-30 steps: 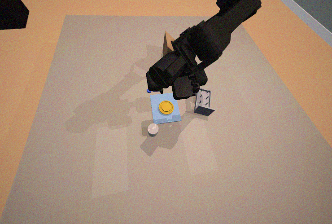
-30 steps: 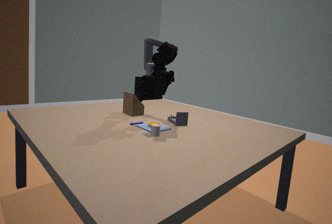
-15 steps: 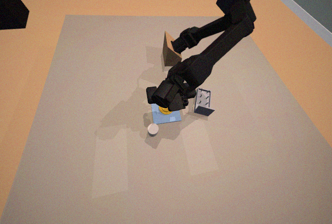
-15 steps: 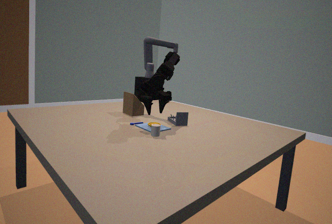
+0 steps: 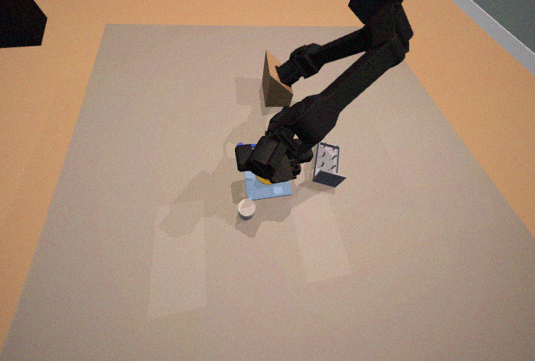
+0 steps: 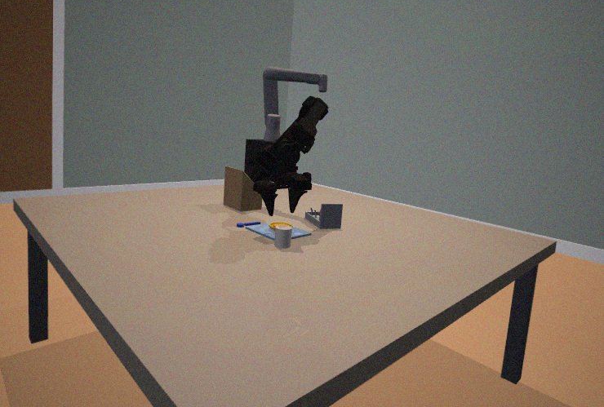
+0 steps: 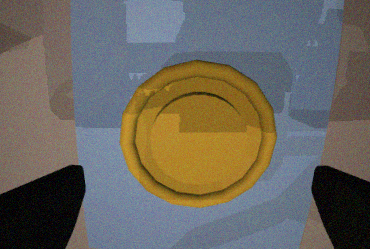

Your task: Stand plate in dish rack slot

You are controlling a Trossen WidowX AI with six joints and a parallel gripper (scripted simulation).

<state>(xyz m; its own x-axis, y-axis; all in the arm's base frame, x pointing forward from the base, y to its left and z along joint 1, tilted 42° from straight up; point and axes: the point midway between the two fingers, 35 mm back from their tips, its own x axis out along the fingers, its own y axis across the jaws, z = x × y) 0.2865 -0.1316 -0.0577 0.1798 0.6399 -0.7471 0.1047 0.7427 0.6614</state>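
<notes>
The yellow plate is 4 cm below my gripper tip. The rest, counted from my gripper tip: light blue mat (5 cm below, 1 cm behind); then blue spoon (11 cm behind, 5 cm below, 3 cm to the right); then cup (9 cm to the right, 9 cm ahead, 3 cm below).
</notes>
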